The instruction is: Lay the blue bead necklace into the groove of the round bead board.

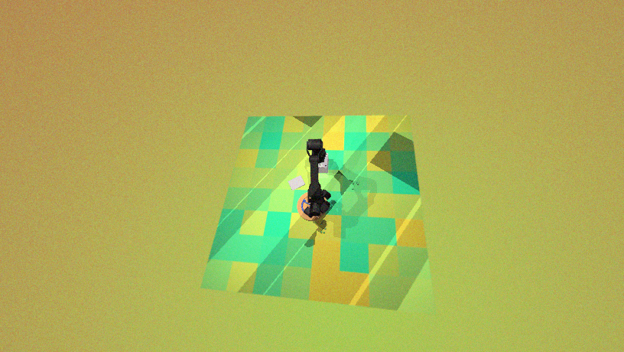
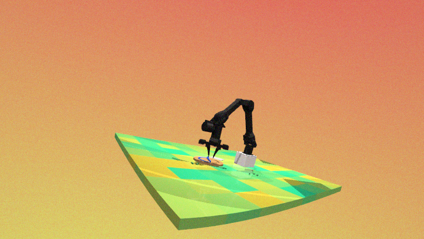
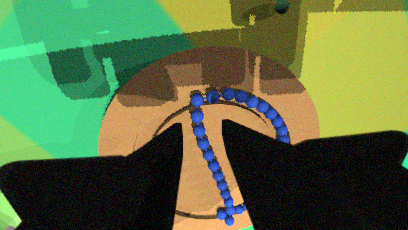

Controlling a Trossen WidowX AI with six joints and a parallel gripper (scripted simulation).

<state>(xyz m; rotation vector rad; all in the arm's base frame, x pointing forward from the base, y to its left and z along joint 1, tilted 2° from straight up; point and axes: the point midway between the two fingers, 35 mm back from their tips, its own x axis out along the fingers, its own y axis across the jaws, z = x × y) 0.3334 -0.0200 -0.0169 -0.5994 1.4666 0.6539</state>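
Now: gripper tip 3 cm past the round bead board, 5 cm to the left of it and 3 cm above it. Also, from my gripper tip: flat grey piece (20 cm behind, 15 cm to the right, 4 cm below).
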